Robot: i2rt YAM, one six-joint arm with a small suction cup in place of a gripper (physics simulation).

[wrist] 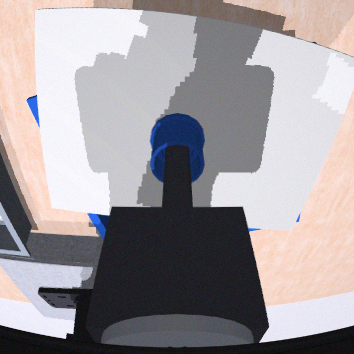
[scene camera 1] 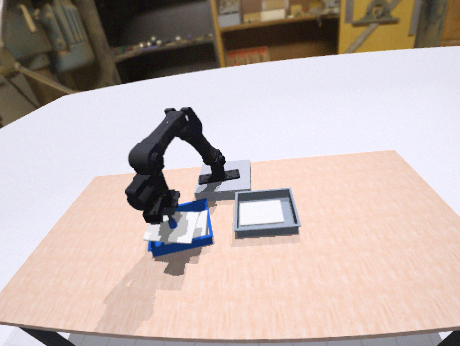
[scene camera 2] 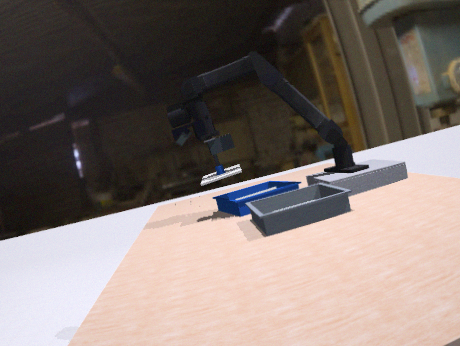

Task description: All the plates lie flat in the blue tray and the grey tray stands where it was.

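Pixels of known places: hand, tool point: (wrist: 176, 129) (scene camera 1: 174, 227); arm's base, link origin: (scene camera 1: 219, 177) (scene camera 2: 345, 169).
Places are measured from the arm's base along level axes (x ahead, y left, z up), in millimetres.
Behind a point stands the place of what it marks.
Observation:
My gripper, a blue suction cup (scene camera 1: 173, 223) (scene camera 2: 220, 170) (wrist: 177, 145) @(z 66, x 354, y -169 mm), is shut on a white plate (scene camera 1: 184, 235) @(z 69, x 404, y -127 mm) (scene camera 2: 231, 173) @(z 74, x 341, y -85 mm) (wrist: 70, 150) @(z 74, x 354, y -106 mm) and holds it above the blue tray, slightly tilted in scene camera 2. The blue tray (scene camera 1: 182, 249) @(z -46, x 365, y -168 mm) (scene camera 2: 233, 206) @(z -26, x 357, y -99 mm) stands left of the grey tray in scene camera 1; the held plate covers much of it. Another white plate (scene camera 1: 204, 223) (scene camera 2: 261, 193) lies in the blue tray, partly hidden. The grey tray (scene camera 1: 267, 232) @(z -36, x 358, y 158 mm) (scene camera 2: 302, 212) @(z -23, x 283, y 285 mm) (wrist: 17, 240) @(z -4, x 164, y 65 mm) stands on the table with a white plate (scene camera 1: 261, 212) @(z -45, x 239, y 158 mm) inside.
The arm's grey base block (scene camera 1: 242, 175) @(z 0, x 16, y 112 mm) (scene camera 2: 385, 175) @(z -26, x -48, y 159 mm) stands behind the trays, near the far table edge in scene camera 1. The wooden table (scene camera 1: 325, 280) @(z -55, x 576, y 296 mm) (scene camera 2: 250, 285) @(z -55, x 490, y 549 mm) carries both trays. The grey tray's raised walls stand close beside the blue tray.

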